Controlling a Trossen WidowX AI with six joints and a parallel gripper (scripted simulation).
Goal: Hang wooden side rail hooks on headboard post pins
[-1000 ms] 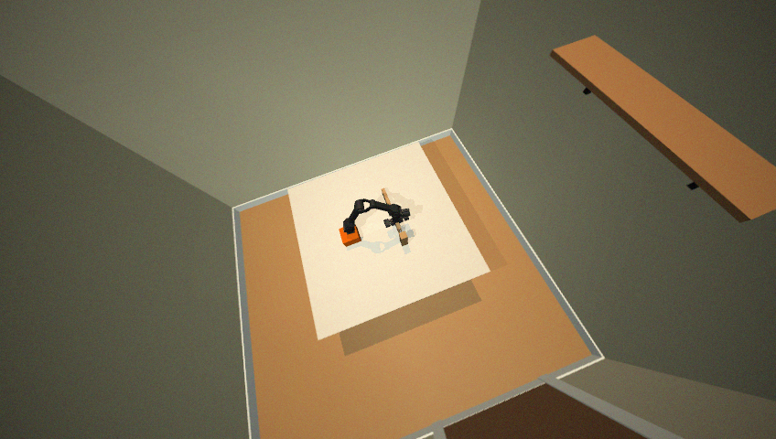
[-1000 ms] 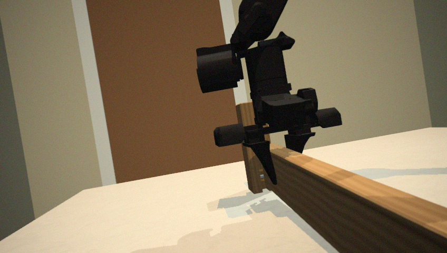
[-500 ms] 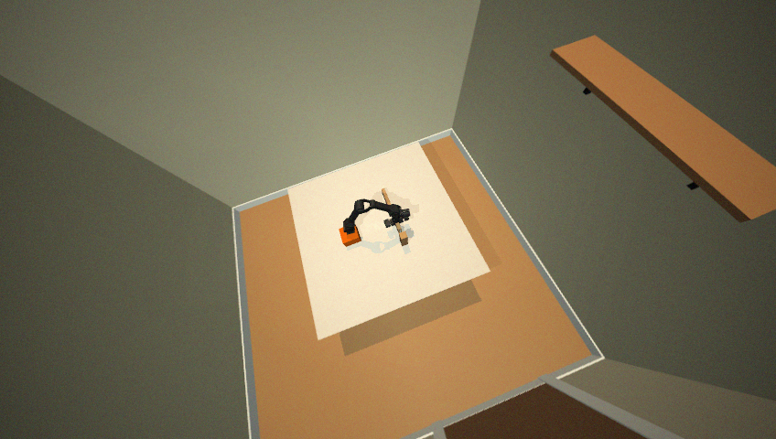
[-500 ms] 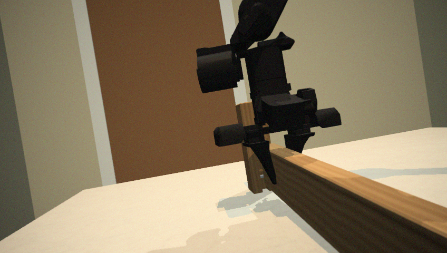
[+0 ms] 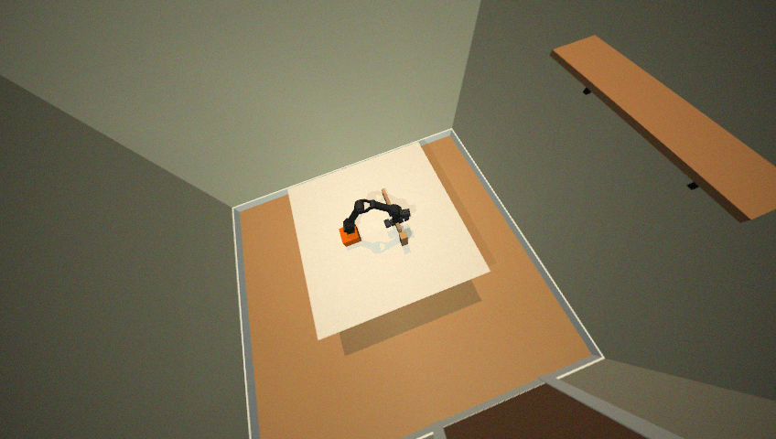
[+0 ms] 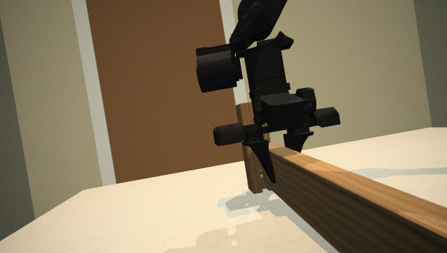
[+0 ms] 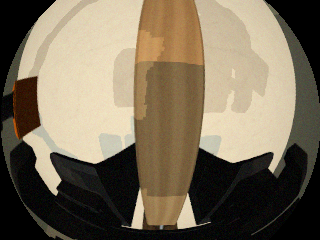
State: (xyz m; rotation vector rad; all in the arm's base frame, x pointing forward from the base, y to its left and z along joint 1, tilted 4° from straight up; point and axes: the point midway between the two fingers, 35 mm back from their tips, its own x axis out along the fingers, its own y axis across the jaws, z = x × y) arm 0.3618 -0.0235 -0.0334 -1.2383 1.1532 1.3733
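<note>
Now: gripper tip 20 mm short of the wooden headboard post, 140 mm to the left of it and 40 mm below it.
</note>
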